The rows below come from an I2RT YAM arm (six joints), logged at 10 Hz.
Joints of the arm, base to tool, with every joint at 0 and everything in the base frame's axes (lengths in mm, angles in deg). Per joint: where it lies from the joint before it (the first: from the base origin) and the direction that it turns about. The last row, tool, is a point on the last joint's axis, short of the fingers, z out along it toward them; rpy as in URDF.
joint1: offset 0 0 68 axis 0 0 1
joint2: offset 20 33.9 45.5 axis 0 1 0
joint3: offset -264 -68.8 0 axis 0 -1 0
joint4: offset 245 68.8 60 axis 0 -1 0
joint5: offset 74 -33.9 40.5 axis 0 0 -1
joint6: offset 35.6 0 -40.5 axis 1 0 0
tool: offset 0 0 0 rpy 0 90 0
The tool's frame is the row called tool.
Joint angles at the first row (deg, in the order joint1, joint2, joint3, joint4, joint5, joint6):
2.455 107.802 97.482 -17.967 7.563 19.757
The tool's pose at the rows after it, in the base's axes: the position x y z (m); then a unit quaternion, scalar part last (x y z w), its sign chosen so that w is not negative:
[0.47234 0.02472 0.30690 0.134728 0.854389 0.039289 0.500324]
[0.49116 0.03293 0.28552 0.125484 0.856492 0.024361 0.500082]
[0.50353 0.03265 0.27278 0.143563 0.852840 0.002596 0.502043]
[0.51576 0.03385 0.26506 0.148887 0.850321 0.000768 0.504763]
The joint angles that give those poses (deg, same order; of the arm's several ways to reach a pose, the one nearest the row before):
3.516 113.699 101.375 -17.670 6.929 17.434
4.460 118.448 103.545 -15.389 8.662 16.152
4.548 121.691 105.615 -14.381 11.961 16.800
4.614 124.826 108.677 -14.014 12.567 17.226

